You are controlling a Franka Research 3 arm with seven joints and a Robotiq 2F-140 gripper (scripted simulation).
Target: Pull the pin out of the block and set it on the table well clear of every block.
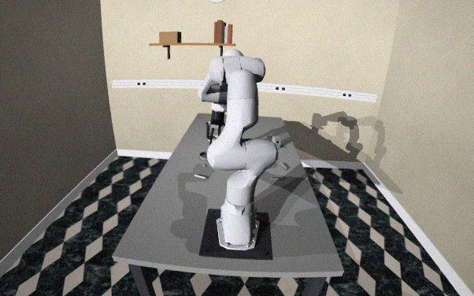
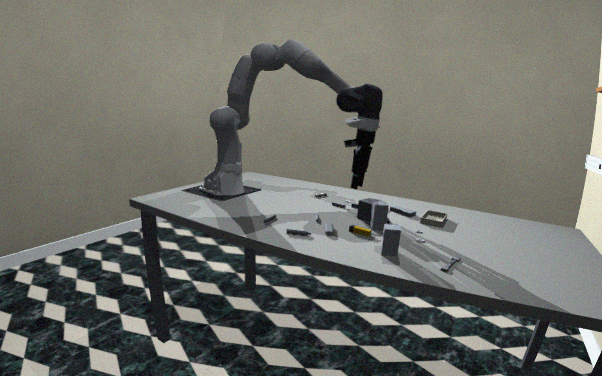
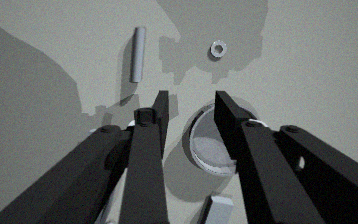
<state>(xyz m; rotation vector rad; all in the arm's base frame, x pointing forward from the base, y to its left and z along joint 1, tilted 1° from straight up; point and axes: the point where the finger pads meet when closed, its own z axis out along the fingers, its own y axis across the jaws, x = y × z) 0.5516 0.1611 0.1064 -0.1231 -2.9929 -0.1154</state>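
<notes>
My gripper is now 12 cm to the left of the grey square pin, 8 cm above it and 6 cm short of it. Also, from my hand: round dish 10 cm below, 6 cm ahead, 5 cm to the left; grey block 13 cm to the right, 10 cm ahead, 8 cm below; grey rod 11 cm below, 6 cm behind, 5 cm to the right.
</notes>
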